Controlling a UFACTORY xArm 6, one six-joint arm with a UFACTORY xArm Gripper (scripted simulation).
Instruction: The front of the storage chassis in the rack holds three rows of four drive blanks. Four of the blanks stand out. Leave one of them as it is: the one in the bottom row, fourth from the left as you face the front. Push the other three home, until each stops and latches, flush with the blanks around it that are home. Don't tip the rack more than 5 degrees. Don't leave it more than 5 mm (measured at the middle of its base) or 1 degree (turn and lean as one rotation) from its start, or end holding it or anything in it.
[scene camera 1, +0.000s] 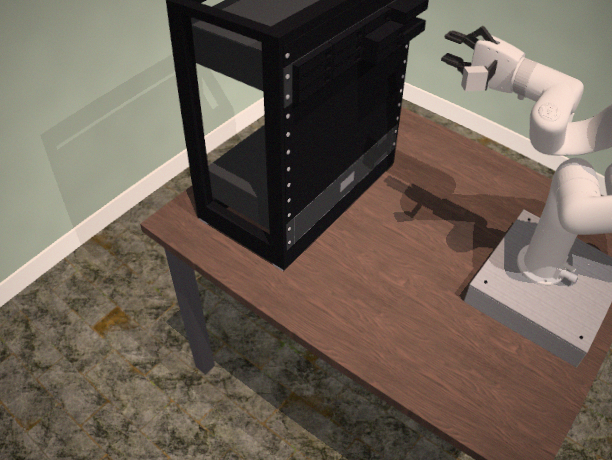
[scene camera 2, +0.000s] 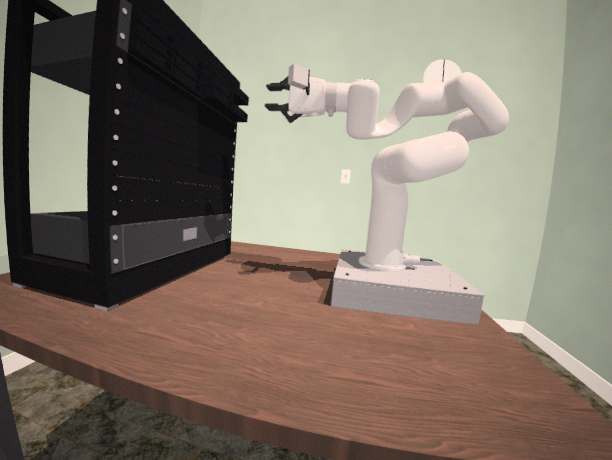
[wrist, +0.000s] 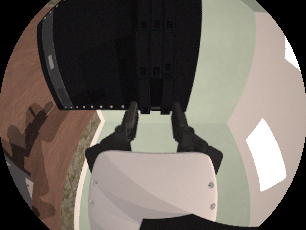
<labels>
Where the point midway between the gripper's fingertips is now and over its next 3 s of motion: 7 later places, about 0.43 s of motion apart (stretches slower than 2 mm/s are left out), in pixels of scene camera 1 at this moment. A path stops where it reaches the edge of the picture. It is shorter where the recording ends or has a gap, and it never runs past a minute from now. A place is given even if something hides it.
My gripper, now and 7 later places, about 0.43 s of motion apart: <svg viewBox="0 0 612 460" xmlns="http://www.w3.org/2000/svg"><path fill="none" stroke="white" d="M445 45L442 46L423 56L412 58L397 53L390 50L388 49L385 48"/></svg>
</labels>
